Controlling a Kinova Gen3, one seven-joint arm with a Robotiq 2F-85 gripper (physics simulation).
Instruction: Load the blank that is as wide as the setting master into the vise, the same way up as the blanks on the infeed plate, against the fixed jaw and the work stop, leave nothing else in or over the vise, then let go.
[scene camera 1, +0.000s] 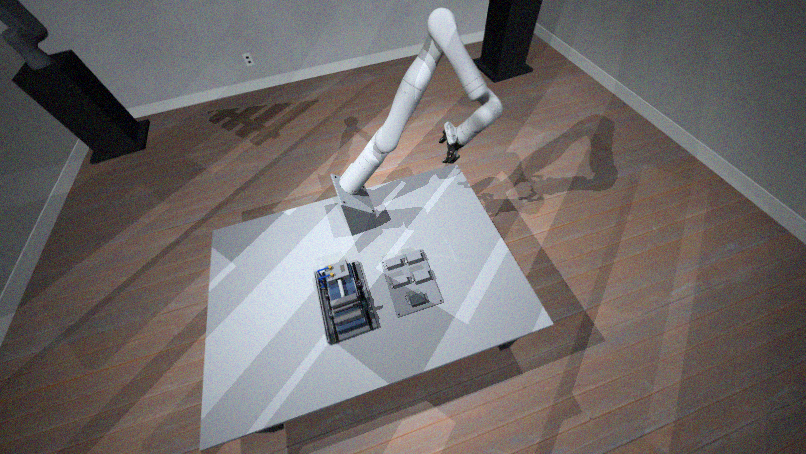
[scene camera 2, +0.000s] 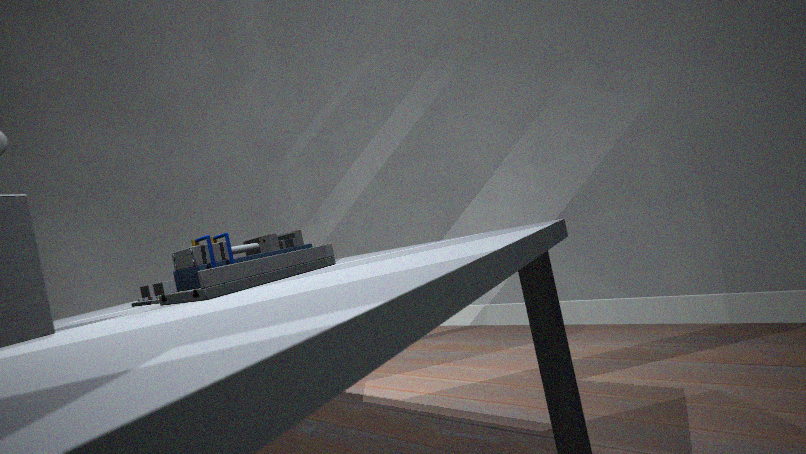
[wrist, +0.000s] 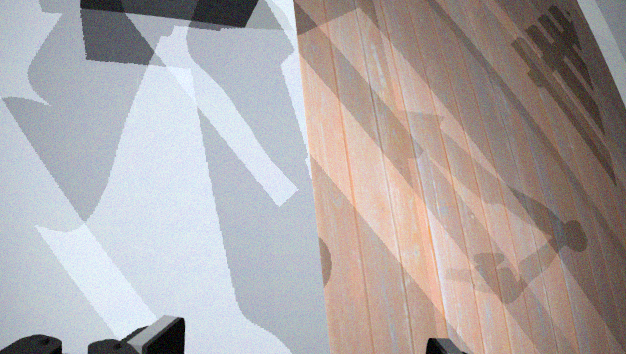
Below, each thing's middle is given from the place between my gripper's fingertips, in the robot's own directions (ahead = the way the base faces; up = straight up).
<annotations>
I see the infeed plate (scene camera 1: 432, 296) 410 mm ahead of my hand, 330 mm to the right of it and 240 mm below it.
</annotations>
